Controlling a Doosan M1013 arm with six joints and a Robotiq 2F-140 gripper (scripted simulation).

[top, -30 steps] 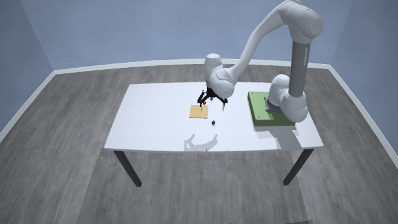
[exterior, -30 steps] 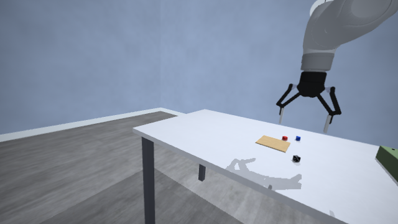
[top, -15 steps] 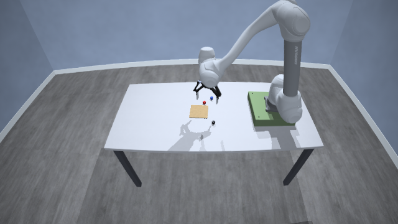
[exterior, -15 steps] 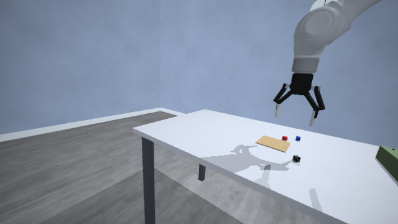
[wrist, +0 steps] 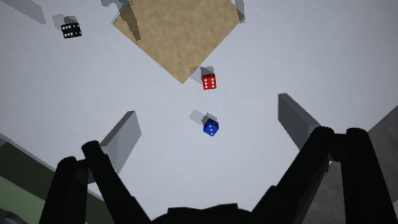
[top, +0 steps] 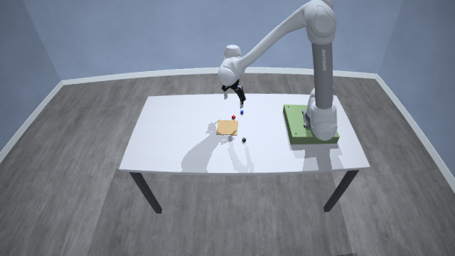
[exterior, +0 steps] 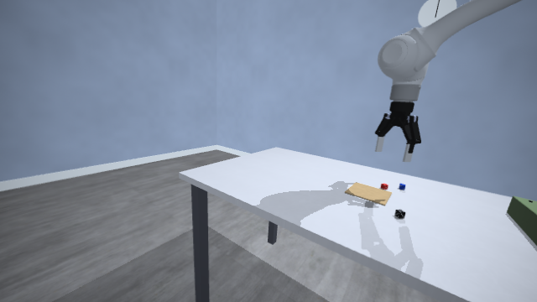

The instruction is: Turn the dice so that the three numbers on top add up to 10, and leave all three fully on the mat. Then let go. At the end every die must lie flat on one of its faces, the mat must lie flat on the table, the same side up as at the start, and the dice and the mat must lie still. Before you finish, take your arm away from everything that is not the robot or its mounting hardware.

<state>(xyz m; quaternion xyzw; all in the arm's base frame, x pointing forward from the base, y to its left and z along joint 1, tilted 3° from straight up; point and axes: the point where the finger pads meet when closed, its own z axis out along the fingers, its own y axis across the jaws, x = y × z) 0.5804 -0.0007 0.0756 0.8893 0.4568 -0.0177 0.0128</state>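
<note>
The red die lies 140 mm below my hand. From my hand the other things lie so: black die (200 mm to the left, 140 mm below, 100 mm behind); then blue die (140 mm below, 70 mm to the right, 50 mm behind); then tan mat (150 mm below, 100 mm to the left, 30 mm ahead).
</note>
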